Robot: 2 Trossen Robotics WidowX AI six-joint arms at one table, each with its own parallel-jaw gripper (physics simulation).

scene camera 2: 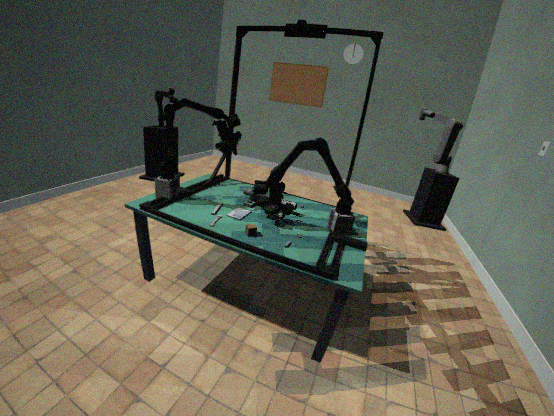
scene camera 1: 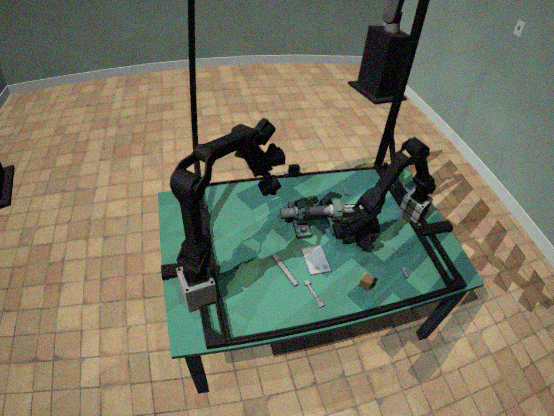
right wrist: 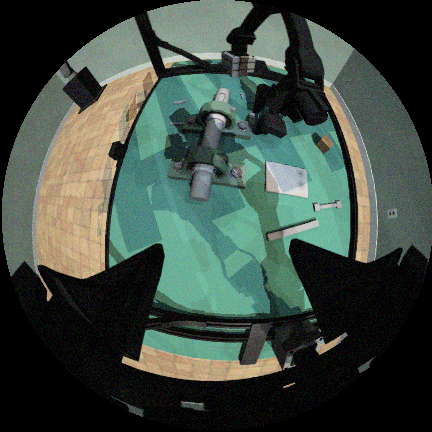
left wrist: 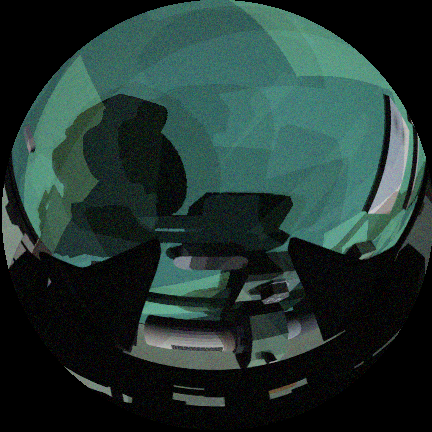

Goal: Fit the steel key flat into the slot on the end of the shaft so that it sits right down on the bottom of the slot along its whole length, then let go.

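Places are measured from the left arm's base along level axes (x ahead, y left, z up), in metres.
Pixels of known places: left gripper, between the fingertips: (scene camera 2: 274, 216) (right wrist: 254, 122) (left wrist: 226, 246); right gripper, between the fingertips: (scene camera 2: 232, 157) (right wrist: 228, 249); left arm's base, origin of its link: (scene camera 2: 342, 212) (scene camera 1: 419, 197) (right wrist: 238, 53); right arm's base, origin of its link: (scene camera 2: 167, 177) (scene camera 1: 195, 276) (right wrist: 303, 354).
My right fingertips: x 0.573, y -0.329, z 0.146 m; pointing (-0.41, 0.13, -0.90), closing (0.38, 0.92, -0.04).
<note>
Ahead of a thing's pixels: the offset from my right fingertips to its middle. "spot": to the spot under its first point.
The steel key @[dy +0.211, dx -0.264, dz -0.250 m] (left wrist: 210, 262), a small rounded bar, lies low beside a bearing block in the left wrist view, partly in shadow. The shaft @[dy +0.077, dx -0.228, dz -0.205 m] (scene camera 1: 312, 211) (left wrist: 187, 332) (right wrist: 212, 137) lies level in two green bearing blocks. Its slot @[spot: dy +0.149, dx -0.317, dz -0.189 m] (left wrist: 197, 348) shows as a narrow dark strip along the shaft's end. My left gripper (scene camera 1: 357, 237) (left wrist: 226, 246) is open and low beside the slotted end, with the key below and between its fingertips in its wrist view, not gripped. The fingers hide the key in scene camera 1. My right gripper (right wrist: 228, 249) is open and empty, high above the table.
A pale plate @[dy +0.207, dx -0.060, dz -0.252 m] (scene camera 1: 316, 260) (right wrist: 286, 179), a long flat bar @[dy +0.165, dx +0.060, dz -0.250 m] (scene camera 1: 285, 270) (right wrist: 292, 230), a thin link @[dy +0.302, dx +0.053, dz -0.252 m] (scene camera 1: 314, 293) (right wrist: 327, 205) and a brown block @[dy +0.403, dx -0.116, dz -0.235 m] (scene camera 1: 368, 281) (scene camera 2: 251, 230) (right wrist: 324, 144) lie on the table. A small pin @[dy +0.482, dx -0.276, dz -0.251 m] (scene camera 1: 405, 272) (scene camera 2: 288, 244) lies near the frame rail.
</note>
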